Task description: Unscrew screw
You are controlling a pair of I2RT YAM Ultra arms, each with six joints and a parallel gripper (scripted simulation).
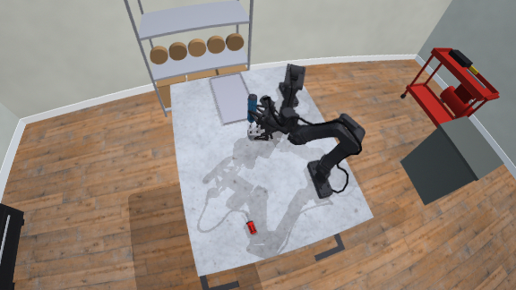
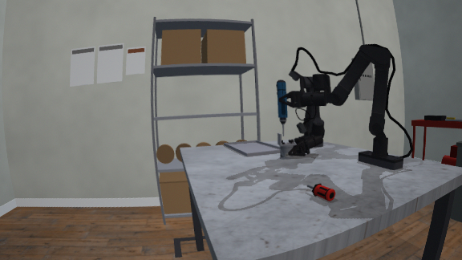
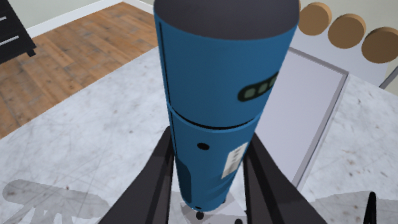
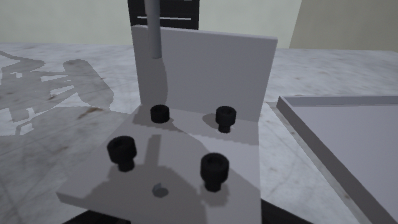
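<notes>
Now: right hand right at the joint module. Also, from my right hand: screw: 20 mm ahead, 10 mm to the left, 40 mm above; then grey bracket: 50 mm above; then bit: 20 mm ahead, 10 mm to the left, 100 mm above.
</notes>
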